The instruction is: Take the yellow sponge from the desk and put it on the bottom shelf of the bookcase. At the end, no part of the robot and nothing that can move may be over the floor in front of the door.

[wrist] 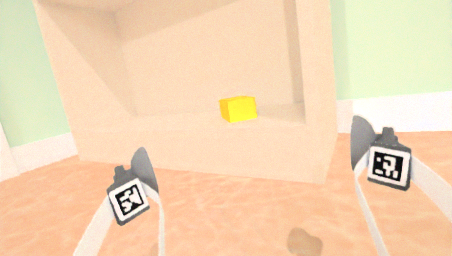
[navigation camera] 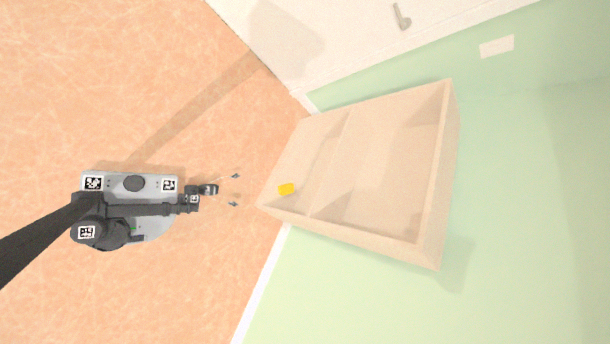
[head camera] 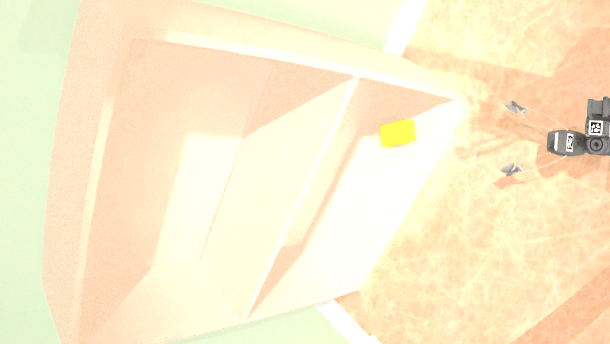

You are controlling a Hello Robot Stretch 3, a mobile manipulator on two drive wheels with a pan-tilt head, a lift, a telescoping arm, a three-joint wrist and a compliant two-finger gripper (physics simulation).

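The yellow sponge (head camera: 397,133) (navigation camera: 286,189) (wrist: 238,109) rests on the bottom shelf of the bookcase, near one side wall; in the wrist view it is right of the shelf's middle, close to the front edge. The bookcase (head camera: 300,197) (navigation camera: 440,175) (wrist: 200,150) is pale wood and stands against the green wall. My gripper (head camera: 514,138) (navigation camera: 234,190) (wrist: 247,150) is open with nothing between its fingers. It is outside the bookcase, in front of the bottom shelf and apart from the sponge, over the floor. The desk does not show in these views.
In the navigation camera view a white door (navigation camera: 345,30) with a handle (navigation camera: 401,18) is near the bookcase, at the top. The robot's base (navigation camera: 150,178) stands on the orange floor at the left, with the arm (navigation camera: 145,209) drawn in short. A white baseboard (navigation camera: 265,277) runs along the wall.
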